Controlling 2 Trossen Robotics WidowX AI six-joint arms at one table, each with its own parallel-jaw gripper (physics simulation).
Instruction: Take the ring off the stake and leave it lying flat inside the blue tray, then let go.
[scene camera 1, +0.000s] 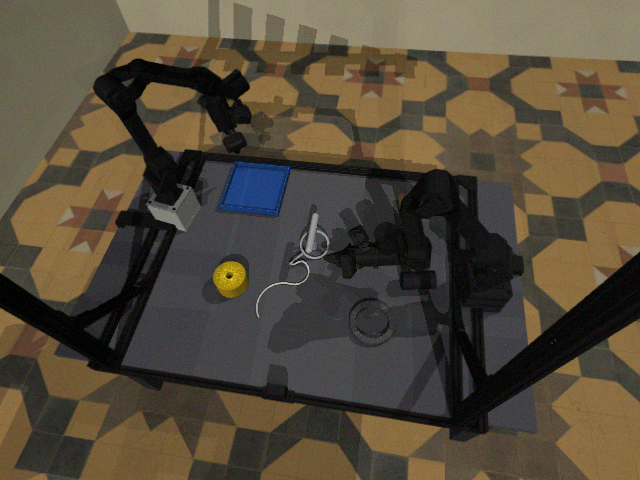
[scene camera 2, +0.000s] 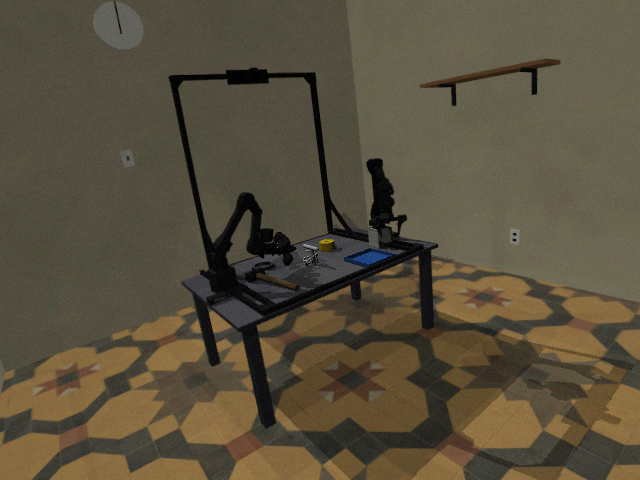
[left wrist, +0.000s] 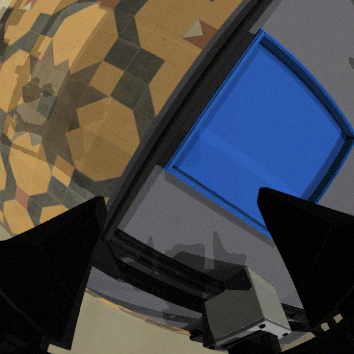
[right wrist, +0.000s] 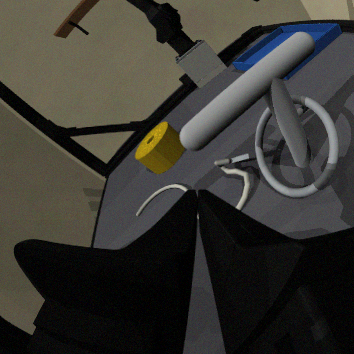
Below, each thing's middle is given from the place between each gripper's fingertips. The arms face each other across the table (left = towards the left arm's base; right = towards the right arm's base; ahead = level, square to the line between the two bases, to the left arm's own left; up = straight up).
Scene:
Right now the stake (right wrist: 263, 79) is 70 mm below my right hand, 70 mm ahead of it and 60 mm to the left of it. The rest, counted from my right hand: yellow spool (scene camera 1: 230, 278) (240 mm to the left, 110 mm behind, 70 mm below); then blue tray (scene camera 1: 255, 188) (310 mm to the left, 230 mm ahead, 80 mm below); then hammer (scene camera 1: 414, 280) (220 mm to the right, 170 mm ahead, 70 mm below).
Right now my left hand is 11 cm above the blue tray, 9 cm to the left of it and 7 cm past it. Also, from my left hand: stake 35 cm to the right, 24 cm behind, 10 cm below; then yellow spool 41 cm behind, 16 cm to the right, 9 cm below; then hammer 63 cm to the right, 13 cm behind, 9 cm below.

